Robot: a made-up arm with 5 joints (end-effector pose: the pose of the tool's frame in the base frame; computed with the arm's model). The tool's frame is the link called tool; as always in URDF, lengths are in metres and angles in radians. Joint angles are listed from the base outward.
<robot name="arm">
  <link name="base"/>
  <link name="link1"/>
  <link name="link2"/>
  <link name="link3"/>
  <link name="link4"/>
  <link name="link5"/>
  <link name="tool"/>
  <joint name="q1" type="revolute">
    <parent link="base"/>
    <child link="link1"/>
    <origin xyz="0 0 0.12" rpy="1.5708 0 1.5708"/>
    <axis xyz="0 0 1"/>
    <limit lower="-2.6" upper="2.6"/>
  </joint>
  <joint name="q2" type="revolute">
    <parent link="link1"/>
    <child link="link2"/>
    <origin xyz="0.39 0.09 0.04" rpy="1.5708 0 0"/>
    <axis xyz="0 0 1"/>
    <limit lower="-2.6" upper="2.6"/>
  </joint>
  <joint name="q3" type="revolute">
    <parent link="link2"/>
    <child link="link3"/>
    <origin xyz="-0.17 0.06 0.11" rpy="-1.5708 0 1.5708"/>
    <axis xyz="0 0 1"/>
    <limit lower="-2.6" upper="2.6"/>
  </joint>
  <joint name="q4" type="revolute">
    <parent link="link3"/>
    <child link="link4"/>
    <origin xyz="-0.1 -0.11 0.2" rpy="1.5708 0 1.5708"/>
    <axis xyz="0 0 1"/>
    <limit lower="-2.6" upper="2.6"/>
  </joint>
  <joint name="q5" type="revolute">
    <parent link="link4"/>
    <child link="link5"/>
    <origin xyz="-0.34 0.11 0.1" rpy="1.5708 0 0"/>
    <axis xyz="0 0 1"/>
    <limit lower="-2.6" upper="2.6"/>
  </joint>
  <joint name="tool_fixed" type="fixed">
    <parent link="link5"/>
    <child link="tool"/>
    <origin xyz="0.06 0.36 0.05" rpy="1.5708 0 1.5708"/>
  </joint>
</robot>
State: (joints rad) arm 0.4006 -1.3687 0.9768 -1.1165 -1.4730
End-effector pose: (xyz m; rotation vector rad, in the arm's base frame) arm 0.4239 0.3913 0.2142 0.3877 -2.8701 0.2616
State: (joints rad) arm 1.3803 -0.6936 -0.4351 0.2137 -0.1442
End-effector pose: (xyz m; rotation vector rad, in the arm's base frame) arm 0.4593 0.5182 0.2689 1.4125 -0.1416 0.7692
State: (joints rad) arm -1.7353 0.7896 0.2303 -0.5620 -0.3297
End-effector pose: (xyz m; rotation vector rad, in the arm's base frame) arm -0.0242 -0.1138 0.4115 -2.3725 -0.9398 -0.3100
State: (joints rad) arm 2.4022 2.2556 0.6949 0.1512 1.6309
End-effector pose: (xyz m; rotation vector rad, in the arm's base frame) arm -0.5967 0.3284 0.6606 -1.5557 -2.1506 0.3445
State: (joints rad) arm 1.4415 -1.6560 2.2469 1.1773 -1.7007
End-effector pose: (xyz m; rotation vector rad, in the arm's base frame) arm 0.4185 0.0886 0.7901 -1.0008 0.0025 0.3905
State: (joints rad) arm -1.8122 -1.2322 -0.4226 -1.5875 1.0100
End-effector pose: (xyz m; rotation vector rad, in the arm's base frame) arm 1.0540 -0.2261 -0.1472 2.4887 -0.2550 -0.2624
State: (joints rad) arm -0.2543 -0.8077 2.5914 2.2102 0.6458
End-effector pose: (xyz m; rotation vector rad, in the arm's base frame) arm -0.2153 0.2292 0.0865 -0.3560 0.7034 -2.8257
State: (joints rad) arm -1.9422 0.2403 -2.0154 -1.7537 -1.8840
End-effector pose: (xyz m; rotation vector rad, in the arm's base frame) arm 0.0371 0.1402 0.0602 -0.9831 1.1993 0.7990
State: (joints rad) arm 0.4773 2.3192 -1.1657 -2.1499 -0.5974
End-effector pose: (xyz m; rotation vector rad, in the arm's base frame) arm -0.3653 0.6176 0.1387 0.1965 1.2518 -0.0200
